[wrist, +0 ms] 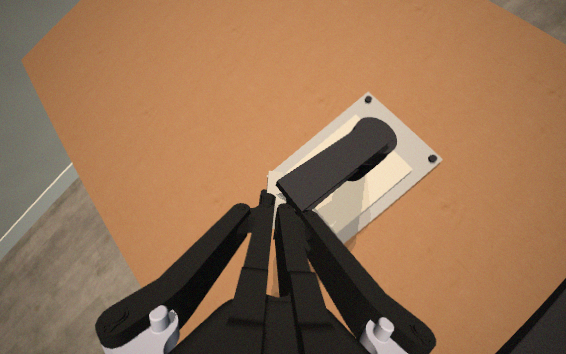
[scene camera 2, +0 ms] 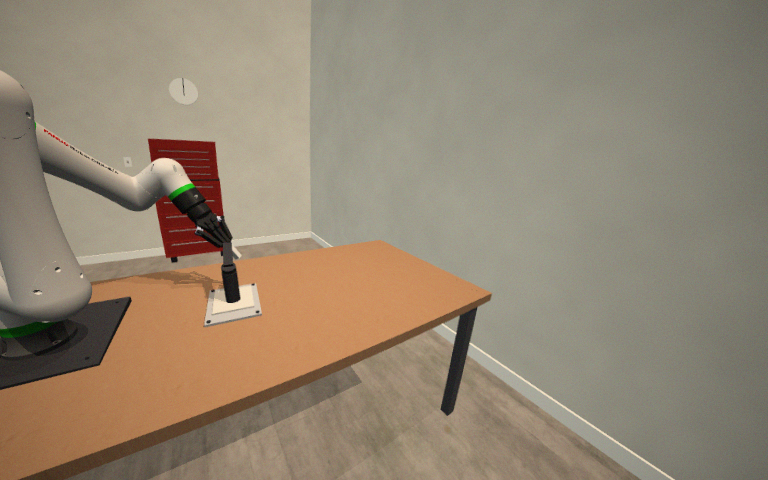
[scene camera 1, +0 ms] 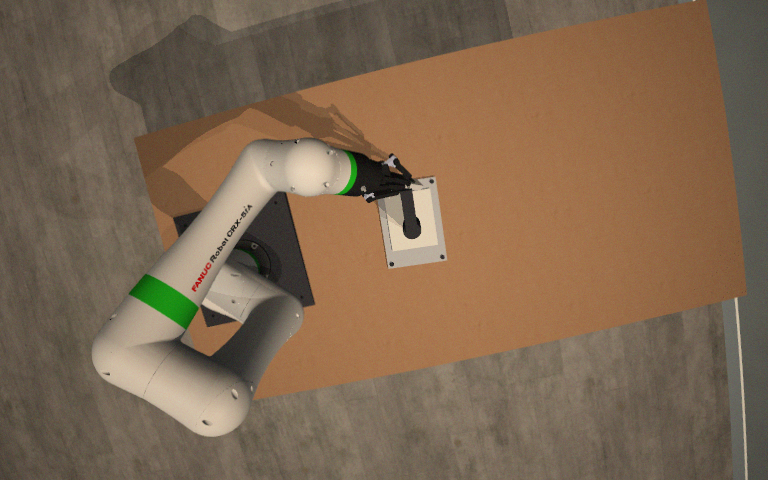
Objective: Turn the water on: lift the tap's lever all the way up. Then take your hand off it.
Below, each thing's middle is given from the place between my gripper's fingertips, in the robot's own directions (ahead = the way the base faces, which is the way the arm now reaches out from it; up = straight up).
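The light grey plate (scene camera 1: 436, 253) is 5 cm behind my hand, 10 cm to the right of it and 13 cm below it. Then there is the dark lever (wrist: 371, 140), which I see 6 cm to the right of my hand, 3 cm above it and 4 cm behind it.
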